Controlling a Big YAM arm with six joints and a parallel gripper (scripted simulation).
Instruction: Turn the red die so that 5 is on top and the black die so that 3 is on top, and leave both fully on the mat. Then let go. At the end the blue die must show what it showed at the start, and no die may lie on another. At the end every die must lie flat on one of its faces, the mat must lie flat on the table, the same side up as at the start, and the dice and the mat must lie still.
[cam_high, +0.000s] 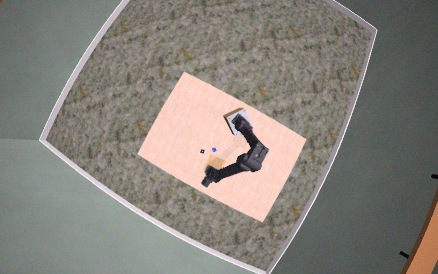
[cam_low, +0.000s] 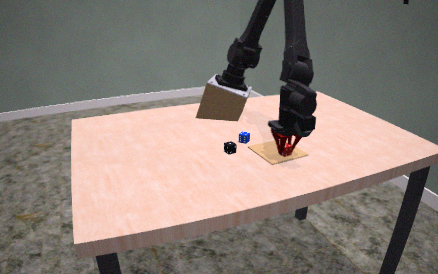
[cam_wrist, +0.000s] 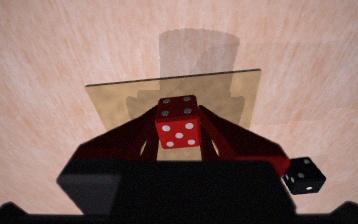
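Now: the red die right at my hand. From my hand the other things lie so: black die: 16 cm to the right, 6 cm behind; then blue die: 14 cm behind, 9 cm to the right; then tan mat: 4 cm behind, 2 cm below, 1 cm to the right.
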